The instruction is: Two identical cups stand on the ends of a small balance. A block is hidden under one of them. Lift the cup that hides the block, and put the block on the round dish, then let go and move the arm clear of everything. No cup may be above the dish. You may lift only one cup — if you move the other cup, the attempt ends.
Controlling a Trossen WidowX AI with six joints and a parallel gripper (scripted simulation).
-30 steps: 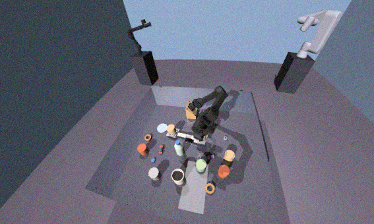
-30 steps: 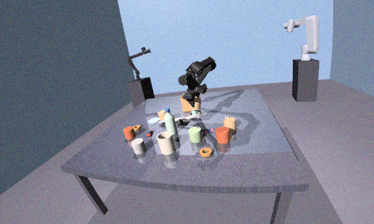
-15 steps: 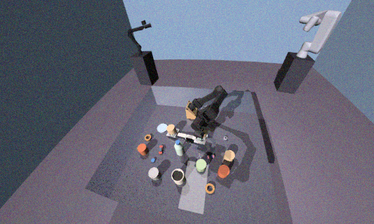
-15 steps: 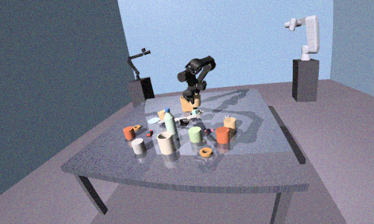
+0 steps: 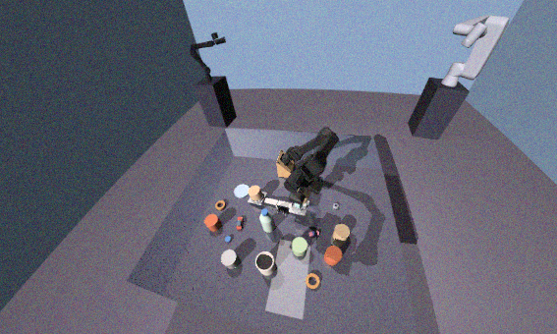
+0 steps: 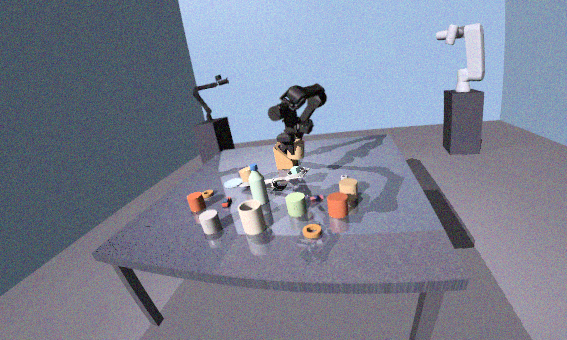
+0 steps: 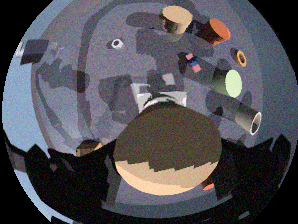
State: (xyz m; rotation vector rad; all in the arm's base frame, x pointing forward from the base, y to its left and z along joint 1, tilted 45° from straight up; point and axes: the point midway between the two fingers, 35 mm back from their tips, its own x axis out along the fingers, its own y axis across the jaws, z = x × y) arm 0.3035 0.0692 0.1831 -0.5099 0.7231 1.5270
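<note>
The tan cup lies 20 mm to the left of my gripper tip and 10 mm above it. The rest, counted from my gripper tip: small balance (140 mm to the right, 130 mm below, 10 mm behind); then pale green block (80 mm below, 10 mm to the right); then green cup (210 mm ahead, 130 mm below, 40 mm to the left).
</note>
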